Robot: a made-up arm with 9 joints. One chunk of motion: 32 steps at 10 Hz.
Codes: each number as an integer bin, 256 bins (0 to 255) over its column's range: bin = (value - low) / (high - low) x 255, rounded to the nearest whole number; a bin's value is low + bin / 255 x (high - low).
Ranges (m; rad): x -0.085..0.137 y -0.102..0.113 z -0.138..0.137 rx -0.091..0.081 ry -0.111..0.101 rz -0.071..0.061
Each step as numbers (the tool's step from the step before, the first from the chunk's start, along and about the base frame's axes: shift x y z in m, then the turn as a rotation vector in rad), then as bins.
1 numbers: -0.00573 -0.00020 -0.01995 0.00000 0.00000 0.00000
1 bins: 91 121 109 135 134 137
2 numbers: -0.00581 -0.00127 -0.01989 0.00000 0.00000 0.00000
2 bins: 91 119 110 135 134 137
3 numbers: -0.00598 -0.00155 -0.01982 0.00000 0.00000 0.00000
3 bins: 91 119 110 135 134 137
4 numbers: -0.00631 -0.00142 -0.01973 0.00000 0.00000 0.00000
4 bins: 90 119 110 135 134 137
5 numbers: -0.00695 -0.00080 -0.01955 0.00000 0.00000 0.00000
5 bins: 90 120 110 135 134 137
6 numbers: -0.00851 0.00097 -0.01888 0.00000 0.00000 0.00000
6 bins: 88 122 110 135 134 137
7 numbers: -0.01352 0.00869 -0.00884 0.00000 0.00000 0.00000
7 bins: 82 131 120 135 134 137
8 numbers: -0.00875 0.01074 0.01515 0.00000 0.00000 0.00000
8 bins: 88 134 142 135 134 137
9 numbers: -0.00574 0.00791 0.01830 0.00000 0.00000 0.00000
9 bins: 91 130 145 135 134 137
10 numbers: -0.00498 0.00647 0.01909 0.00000 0.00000 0.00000
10 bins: 92 129 146 135 134 137
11 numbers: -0.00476 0.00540 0.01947 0.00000 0.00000 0.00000
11 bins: 92 127 146 135 134 137
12 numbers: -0.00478 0.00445 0.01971 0.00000 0.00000 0.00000
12 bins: 92 126 146 135 134 137
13 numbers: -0.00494 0.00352 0.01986 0.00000 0.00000 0.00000
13 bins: 92 125 146 135 134 137
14 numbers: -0.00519 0.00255 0.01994 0.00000 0.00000 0.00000
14 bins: 92 124 146 135 134 137
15 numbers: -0.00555 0.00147 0.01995 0.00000 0.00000 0.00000
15 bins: 91 123 146 135 134 137
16 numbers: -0.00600 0.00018 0.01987 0.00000 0.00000 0.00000
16 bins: 91 121 146 135 134 137
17 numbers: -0.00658 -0.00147 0.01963 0.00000 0.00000 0.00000
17 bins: 90 119 146 135 134 137
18 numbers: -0.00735 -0.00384 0.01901 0.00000 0.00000 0.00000
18 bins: 89 116 146 135 134 137
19 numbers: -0.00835 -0.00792 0.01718 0.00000 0.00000 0.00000
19 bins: 88 112 144 135 134 137
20 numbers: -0.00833 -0.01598 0.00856 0.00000 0.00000 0.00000
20 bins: 88 102 136 135 134 137
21 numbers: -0.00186 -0.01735 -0.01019 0.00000 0.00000 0.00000
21 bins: 95 100 119 135 134 137
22 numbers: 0.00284 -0.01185 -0.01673 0.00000 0.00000 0.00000
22 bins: 101 107 112 135 134 137
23 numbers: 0.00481 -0.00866 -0.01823 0.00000 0.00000 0.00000
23 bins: 103 111 111 135 134 137
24 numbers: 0.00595 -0.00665 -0.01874 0.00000 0.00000 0.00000
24 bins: 104 113 111 135 134 137
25 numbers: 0.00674 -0.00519 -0.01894 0.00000 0.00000 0.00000
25 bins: 105 115 110 135 134 137
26 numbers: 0.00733 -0.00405 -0.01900 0.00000 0.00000 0.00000
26 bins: 106 116 110 135 134 137
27 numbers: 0.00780 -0.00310 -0.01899 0.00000 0.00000 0.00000
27 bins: 107 117 110 135 134 137
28 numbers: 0.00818 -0.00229 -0.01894 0.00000 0.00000 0.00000
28 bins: 107 118 110 135 134 137
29 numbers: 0.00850 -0.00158 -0.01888 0.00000 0.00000 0.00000
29 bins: 107 119 110 135 134 137
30 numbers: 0.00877 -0.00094 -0.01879 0.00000 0.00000 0.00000
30 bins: 108 120 111 135 134 137
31 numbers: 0.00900 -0.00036 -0.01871 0.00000 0.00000 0.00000
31 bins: 108 121 111 135 134 137
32 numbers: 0.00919 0.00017 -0.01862 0.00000 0.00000 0.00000
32 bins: 108 121 111 135 134 137
